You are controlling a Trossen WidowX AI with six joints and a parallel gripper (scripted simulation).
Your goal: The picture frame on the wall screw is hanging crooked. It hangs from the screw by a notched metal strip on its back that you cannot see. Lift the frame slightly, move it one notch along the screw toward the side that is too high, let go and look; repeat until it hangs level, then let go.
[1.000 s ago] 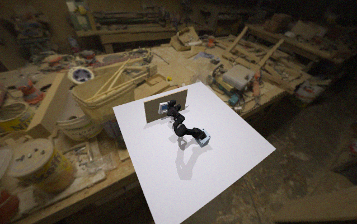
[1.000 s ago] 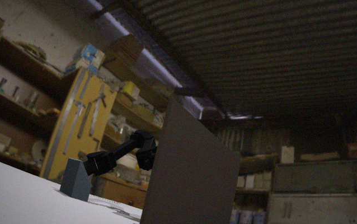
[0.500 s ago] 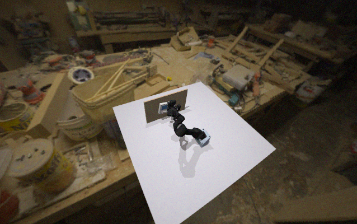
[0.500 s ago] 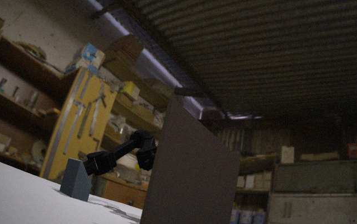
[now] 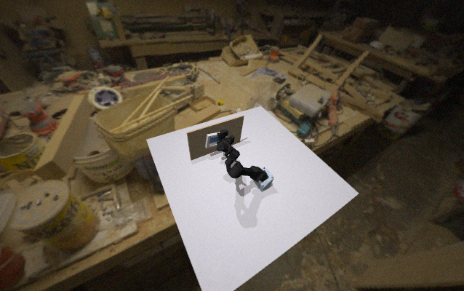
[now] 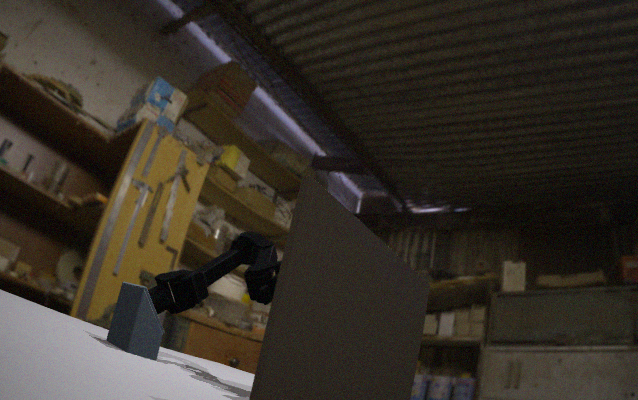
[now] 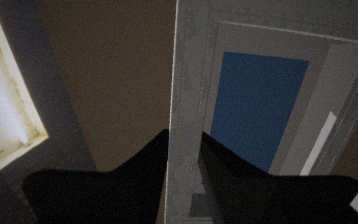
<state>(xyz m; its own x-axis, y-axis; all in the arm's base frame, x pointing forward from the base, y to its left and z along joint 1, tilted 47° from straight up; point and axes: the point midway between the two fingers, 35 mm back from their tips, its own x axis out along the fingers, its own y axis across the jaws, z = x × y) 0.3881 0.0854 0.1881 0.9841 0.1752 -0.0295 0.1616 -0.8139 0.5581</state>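
Now: the picture frame 50 mm below my gripper tip and 10 mm to the left of it. Round my gripper tip: board (70 mm below, 20 mm ahead, 10 mm to the right).
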